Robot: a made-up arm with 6 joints.
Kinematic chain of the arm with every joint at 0, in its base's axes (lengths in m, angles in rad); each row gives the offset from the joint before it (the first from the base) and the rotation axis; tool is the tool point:
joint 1: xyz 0 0 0.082 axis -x
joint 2: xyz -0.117 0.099 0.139 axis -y
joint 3: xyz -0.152 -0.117 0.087 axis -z
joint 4: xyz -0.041 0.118 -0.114 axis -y
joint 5: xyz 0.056 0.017 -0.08 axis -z
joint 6: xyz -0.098 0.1 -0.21 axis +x
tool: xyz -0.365 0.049 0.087
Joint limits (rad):
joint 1: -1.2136..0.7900
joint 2: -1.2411..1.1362
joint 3: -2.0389..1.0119
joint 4: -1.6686..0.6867
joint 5: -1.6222..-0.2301
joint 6: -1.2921..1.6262
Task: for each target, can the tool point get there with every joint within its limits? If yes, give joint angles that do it. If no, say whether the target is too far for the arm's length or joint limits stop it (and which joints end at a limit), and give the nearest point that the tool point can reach.
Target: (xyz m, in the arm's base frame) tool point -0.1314 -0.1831 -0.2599
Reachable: yes | joints -0.7656 0.2844 -1.1396 0.1031 -1.0115 0.5482
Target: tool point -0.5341 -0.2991 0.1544
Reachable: yes | joints 0.6283 0.1084 0.1159 -0.1831 -1.4247 -0.2667
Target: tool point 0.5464 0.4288 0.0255
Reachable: no: joint limits stop it (at a limit: joint 2, joint 3, joint 5, joint 6) | nearest point 0.3421 0.3135 0.0407 | short by 0.235 m
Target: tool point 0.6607 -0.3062 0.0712
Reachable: no: joint limits stop it (at a limit: joint 2, joint 3, joint 6) | nearest point 0.3407 -0.2447 0.0734 | short by 0.326 m
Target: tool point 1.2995 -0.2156 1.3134
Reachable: no: too far | nearest point 0.2151 -0.1128 0.7265 | short by 1.237 m
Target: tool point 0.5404 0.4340 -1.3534
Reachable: no: too far | nearest point 0.0895 0.1592 -0.4770 | short by 1.023 m
